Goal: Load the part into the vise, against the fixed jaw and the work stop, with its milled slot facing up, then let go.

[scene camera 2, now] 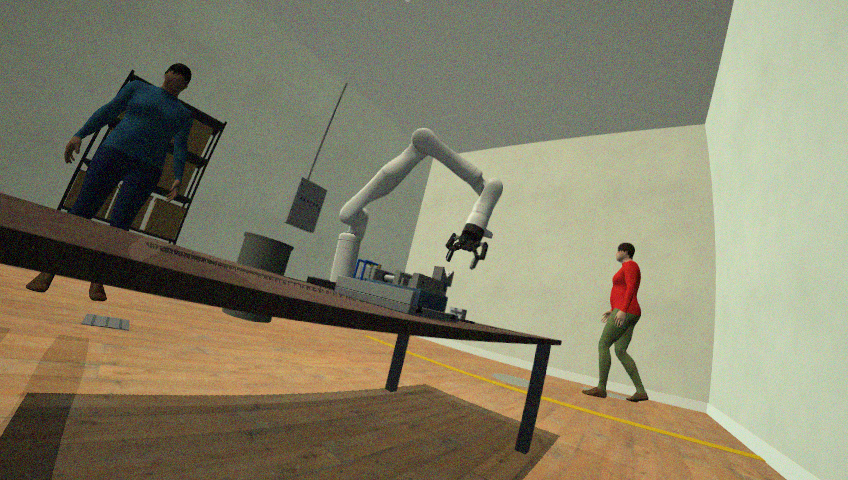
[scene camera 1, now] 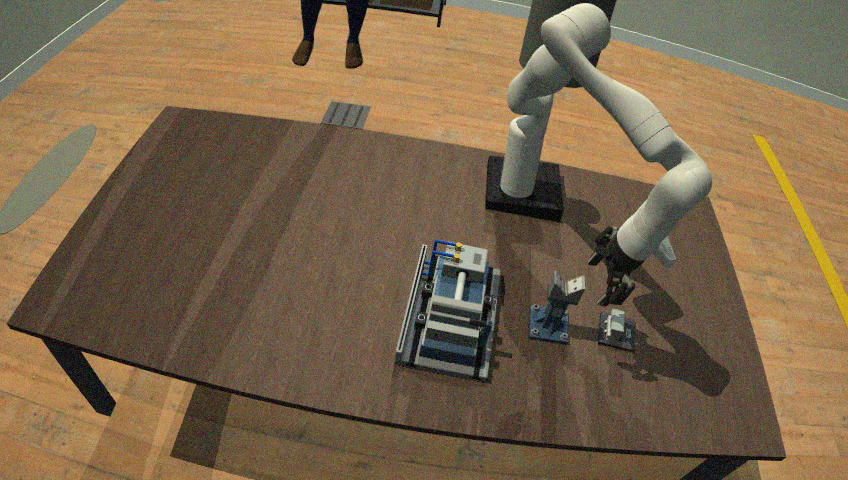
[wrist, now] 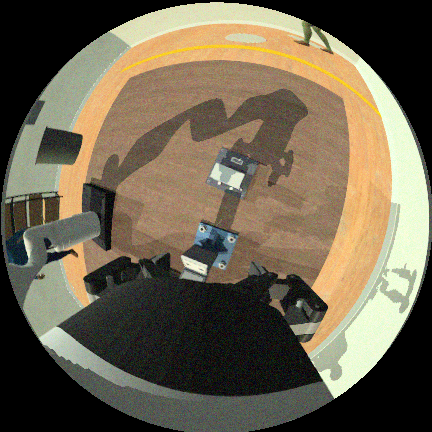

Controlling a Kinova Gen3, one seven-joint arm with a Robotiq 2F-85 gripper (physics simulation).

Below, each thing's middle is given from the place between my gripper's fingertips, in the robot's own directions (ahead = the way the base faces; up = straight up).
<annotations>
My hand is 180 mm above the holder plate (scene camera 1: 624,343), 120 mm to the right of it and 50 mm past it.
</annotations>
